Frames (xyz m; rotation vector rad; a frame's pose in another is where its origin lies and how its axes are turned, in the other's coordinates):
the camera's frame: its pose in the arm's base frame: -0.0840 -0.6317 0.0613 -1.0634 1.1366 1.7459
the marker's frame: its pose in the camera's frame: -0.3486 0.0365 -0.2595 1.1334 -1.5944 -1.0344
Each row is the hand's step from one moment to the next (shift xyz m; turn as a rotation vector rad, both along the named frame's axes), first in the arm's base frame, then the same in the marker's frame.
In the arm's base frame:
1: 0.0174 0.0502 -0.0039 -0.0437 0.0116 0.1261
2: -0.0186 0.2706 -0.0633 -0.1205 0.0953 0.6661
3: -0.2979 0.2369 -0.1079 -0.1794 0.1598 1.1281
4: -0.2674 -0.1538 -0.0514 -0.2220 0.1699 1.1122
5: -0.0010 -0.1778 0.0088 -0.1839 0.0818 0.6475
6: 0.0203 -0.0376 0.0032 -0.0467 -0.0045 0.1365
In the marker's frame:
1: 0.0378 0.0316 -0.0202 -0.0421 0.0879 0.0919
2: 0.1058 0.1886 -0.1756 -0.1084 0.4523 0.5009
3: -0.1566 0.2374 -0.2750 -0.1622 0.7562 0.8557
4: -0.3039 -0.0537 -0.0506 -0.1950 0.7711 0.8262
5: -0.0793 -0.1357 0.0835 -0.1700 0.4545 0.4735
6: 0.0015 -0.0352 0.0244 -0.0525 0.0814 0.1070

